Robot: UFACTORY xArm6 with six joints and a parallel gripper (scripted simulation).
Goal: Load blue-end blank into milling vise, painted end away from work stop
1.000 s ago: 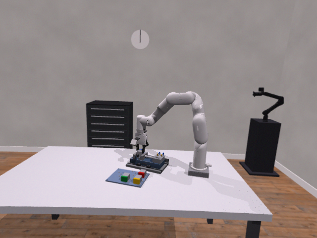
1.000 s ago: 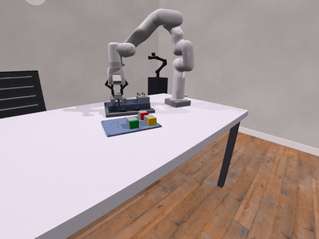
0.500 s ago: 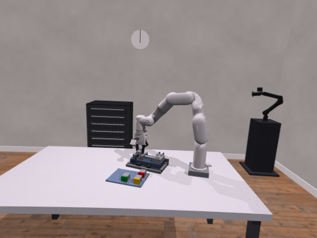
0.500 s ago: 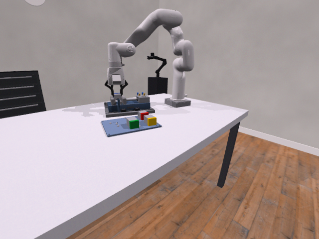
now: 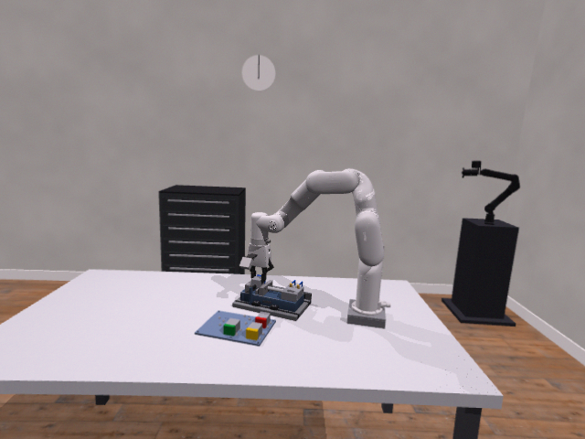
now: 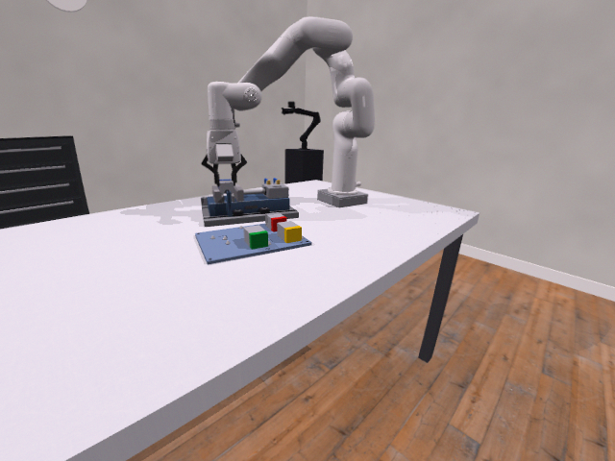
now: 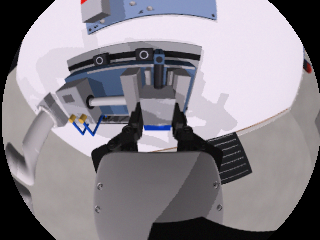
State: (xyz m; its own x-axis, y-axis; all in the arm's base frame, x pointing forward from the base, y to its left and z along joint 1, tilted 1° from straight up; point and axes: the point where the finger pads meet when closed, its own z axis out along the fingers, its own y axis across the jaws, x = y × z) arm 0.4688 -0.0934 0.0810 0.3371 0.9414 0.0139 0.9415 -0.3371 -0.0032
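Now: the blue-ended blank 20 mm below my hand. From my hand the other things lie so: hose block 150 mm behind, 60 mm to the left, 40 mm below; milling vise 80 mm below, 70 mm behind, 20 mm to the left; fixed jaw 50 mm below, 30 mm ahead, 10 mm to the right.
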